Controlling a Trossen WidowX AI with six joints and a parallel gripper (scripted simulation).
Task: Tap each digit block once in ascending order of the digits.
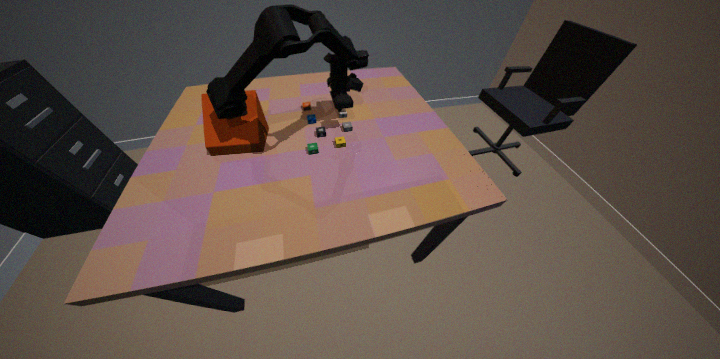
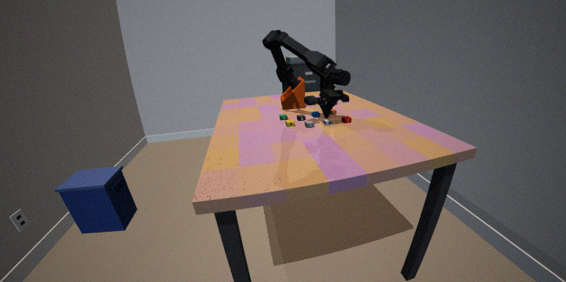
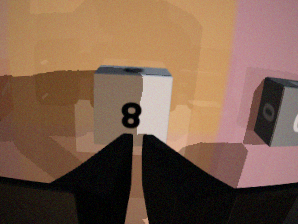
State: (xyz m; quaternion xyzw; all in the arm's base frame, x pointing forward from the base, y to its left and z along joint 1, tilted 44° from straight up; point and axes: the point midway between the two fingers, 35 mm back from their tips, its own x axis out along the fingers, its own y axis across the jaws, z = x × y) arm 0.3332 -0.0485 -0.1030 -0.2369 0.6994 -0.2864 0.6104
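Right now the white block is 10 mm ahead of my gripper tip and 10 mm below it. Round my gripper tip: blue block: 110 mm behind, 10 mm to the right, 10 mm below; red block: 10 mm ahead, 90 mm to the left, 10 mm below; grey block: 10 mm ahead, 80 mm to the right, 10 mm below.
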